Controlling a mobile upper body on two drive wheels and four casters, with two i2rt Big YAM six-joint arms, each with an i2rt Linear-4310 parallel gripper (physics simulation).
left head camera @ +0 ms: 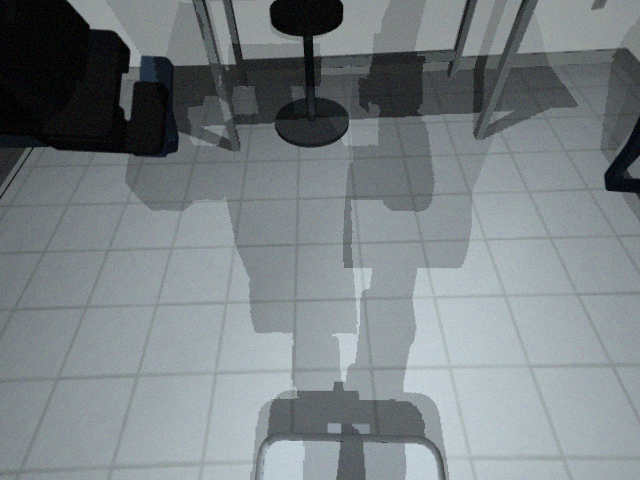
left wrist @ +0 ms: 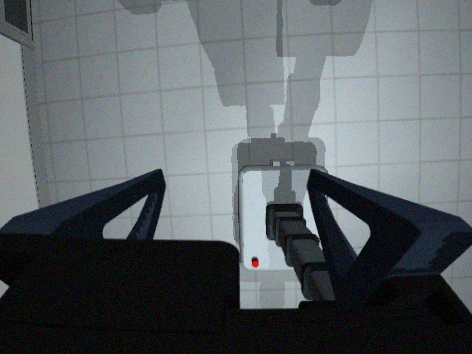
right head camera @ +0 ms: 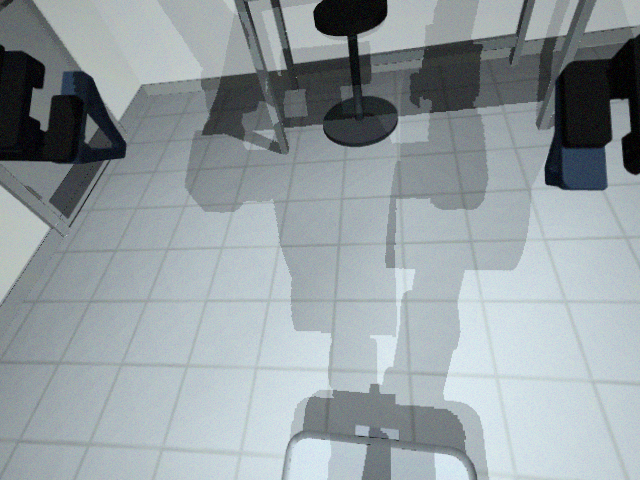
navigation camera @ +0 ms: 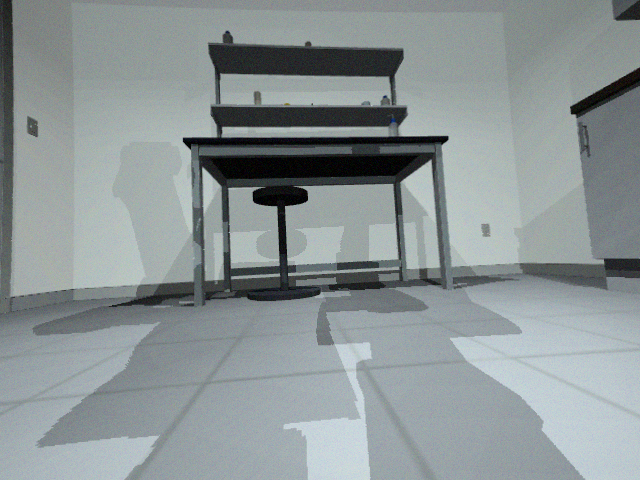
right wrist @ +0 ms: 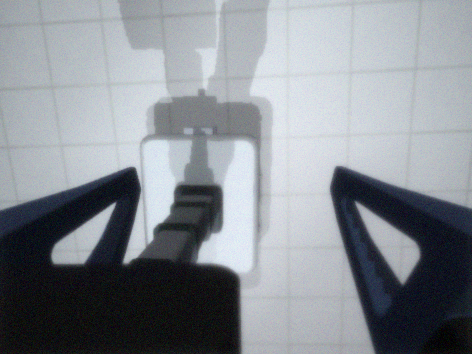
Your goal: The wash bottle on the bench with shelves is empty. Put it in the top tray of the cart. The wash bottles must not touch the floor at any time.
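Frame: origin at the left arm's base, x ahead, y left, z up, level; metres.
Seen in the pictures: left gripper, fingertip midpoint: (left head camera: 118,141) (left wrist: 236,177) (right head camera: 77,150); right gripper, fingertip midpoint: (right head camera: 626,175) (right wrist: 235,177).
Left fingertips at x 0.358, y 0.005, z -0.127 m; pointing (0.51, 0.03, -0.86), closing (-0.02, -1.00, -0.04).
Note:
A point is followed by its place in that frame.
A pale wash bottle with a blue top (navigation camera: 392,127) @[x 1.953, y -0.758, z -0.414 m] stands upright near the right end of the bench with shelves (navigation camera: 284,150) @[x 1.893, y -0.099, z -0.556 m] in the navigation view, at some distance ahead. The bench's leg shows in the left head view (left head camera: 225,103) @[x 1.851, y 0.385, z -1.091 m] and the right head view (right head camera: 264,77) @[x 1.851, y 0.379, z -0.917 m]. The cart and its top tray do not show in these views. My left gripper (left wrist: 236,177) @[x 0.358, y 0.005, z -0.127 m] is open and empty, high above the floor. My right gripper (right wrist: 235,177) @[x 0.325, y -0.440, z -0.146 m] is open and empty too, also high above the floor. Both are well apart from the bottle.
A black round stool (left head camera: 311,126) (right head camera: 343,129) (navigation camera: 280,196) stands at the bench, left of its middle. Small containers (navigation camera: 385,101) @[x 2.507, y -0.900, z 0.076 m] (navigation camera: 257,98) @[x 2.419, y 0.133, z 0.081 m] stand on the shelves. A grey cabinet (navigation camera: 615,180) @[x 1.511, y -1.573, z -0.914 m] is at the right. A framed opening (right head camera: 82,188) @[x 1.533, y 1.576, z -1.344 m] lies at the left.

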